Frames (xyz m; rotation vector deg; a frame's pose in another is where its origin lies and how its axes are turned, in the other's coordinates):
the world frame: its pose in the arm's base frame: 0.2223 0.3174 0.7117 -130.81 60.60 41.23
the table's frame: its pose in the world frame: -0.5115 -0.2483 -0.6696 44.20 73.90 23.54
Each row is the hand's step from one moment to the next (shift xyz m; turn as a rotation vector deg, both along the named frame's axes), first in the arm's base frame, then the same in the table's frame.
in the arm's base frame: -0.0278 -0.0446 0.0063 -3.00 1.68 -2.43
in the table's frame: 0.0500 0.0132 -0.0114 -1.41 3.79 -1.18
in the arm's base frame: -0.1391 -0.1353 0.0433 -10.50 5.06 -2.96
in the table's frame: 0.1681 0.0568 -0.0896 -3.10 9.02 -7.33
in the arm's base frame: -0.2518 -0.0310 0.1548 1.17 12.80 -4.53
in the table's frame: 0.1139 0.0439 -0.2710 -13.36 2.68 -0.04
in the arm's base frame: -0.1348 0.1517 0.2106 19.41 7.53 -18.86
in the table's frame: -0.0763 -0.0745 -0.2723 -15.00 1.90 23.68
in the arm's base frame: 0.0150 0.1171 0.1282 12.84 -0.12 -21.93
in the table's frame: -0.0914 -0.1080 -0.1018 -6.81 8.50 22.96
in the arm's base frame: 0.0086 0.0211 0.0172 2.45 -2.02 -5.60
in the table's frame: -0.0189 -0.0187 -0.0104 0.35 2.71 5.83
